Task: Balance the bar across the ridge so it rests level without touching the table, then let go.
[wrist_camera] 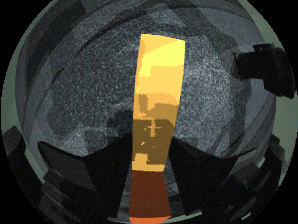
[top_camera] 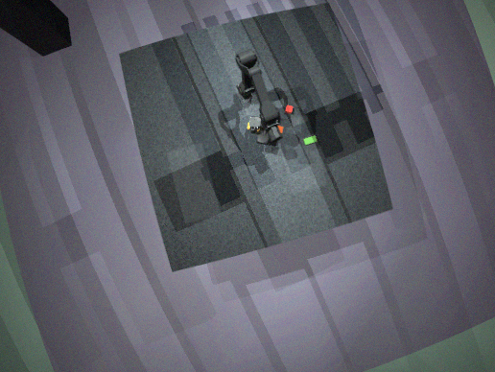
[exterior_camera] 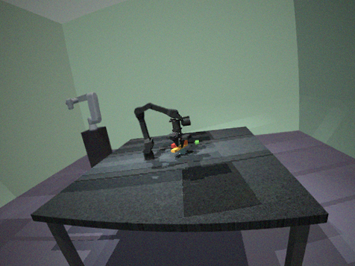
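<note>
Right now the ridge is 10 mm ahead of my gripper tip, 30 mm to the left of it and 10 mm below it. Also, from my gripper tip: green block (110 mm ahead, 230 mm to the left, 50 mm below); then red cube (80 mm behind, 170 mm to the left, 40 mm below).
</note>
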